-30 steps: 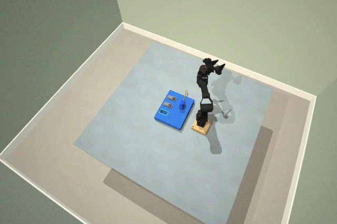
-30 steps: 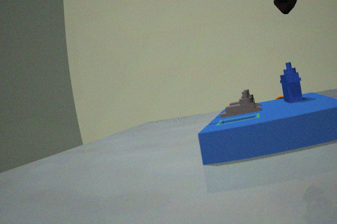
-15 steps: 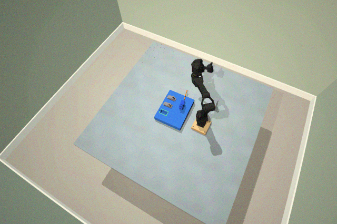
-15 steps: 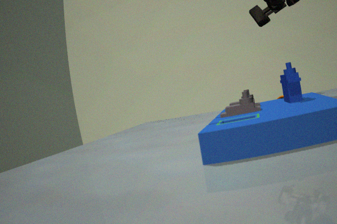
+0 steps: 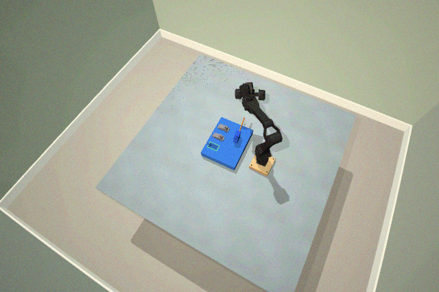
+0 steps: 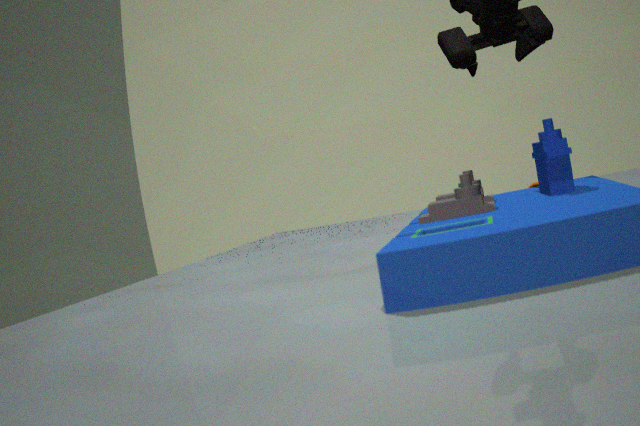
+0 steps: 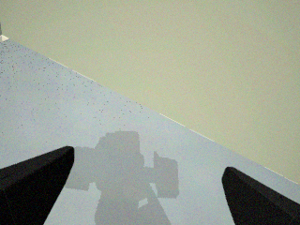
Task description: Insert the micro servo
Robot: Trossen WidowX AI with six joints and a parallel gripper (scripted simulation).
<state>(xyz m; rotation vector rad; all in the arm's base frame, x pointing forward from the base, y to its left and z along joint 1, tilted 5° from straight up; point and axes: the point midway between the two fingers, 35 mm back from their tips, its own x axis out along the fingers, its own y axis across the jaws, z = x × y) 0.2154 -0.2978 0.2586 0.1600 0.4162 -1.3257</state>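
Now: the blue deck 2 cm behind my gripper tip, 32 cm to the left of it and 21 cm below it.
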